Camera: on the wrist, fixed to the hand. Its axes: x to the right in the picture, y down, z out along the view.
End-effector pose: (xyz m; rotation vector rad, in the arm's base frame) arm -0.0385 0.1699 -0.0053 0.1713 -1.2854 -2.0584
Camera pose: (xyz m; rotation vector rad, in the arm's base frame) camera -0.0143 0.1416 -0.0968 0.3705 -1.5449 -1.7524
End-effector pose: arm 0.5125 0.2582 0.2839 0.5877 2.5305 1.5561
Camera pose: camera 0.4954 0.1622 0.2679 -0.6195 -2.7816 -1.1650
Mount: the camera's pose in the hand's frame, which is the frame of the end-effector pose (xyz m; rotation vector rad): -0.0226 -0.0568 -0.0776 0.3322 0.0955 0.0611
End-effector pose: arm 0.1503 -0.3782 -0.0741 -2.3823 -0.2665 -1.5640
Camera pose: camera 0.0569 -0.3501 -0.0583 -2.0384 -0.3955 -1.4709
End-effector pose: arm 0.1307 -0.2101 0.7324 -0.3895 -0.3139 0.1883
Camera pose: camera 0.1424 -0.2937 0.6811 -0.0788 -0.1721 0.2761
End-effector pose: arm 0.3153 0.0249 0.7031 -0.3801 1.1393 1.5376
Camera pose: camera 0.3472 -0.0566 0.6573 -0.1964 1.4655 1.3620
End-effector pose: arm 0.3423 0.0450 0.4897 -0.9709 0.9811 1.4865
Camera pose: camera 0.4067 -0.0293 0.4805 -0.7813 1.2898 1.2825
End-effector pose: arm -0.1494 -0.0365 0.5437 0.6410 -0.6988 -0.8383
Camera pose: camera -0.1259 -0.0293 0.4480 0.9469 -0.7739 -0.6351
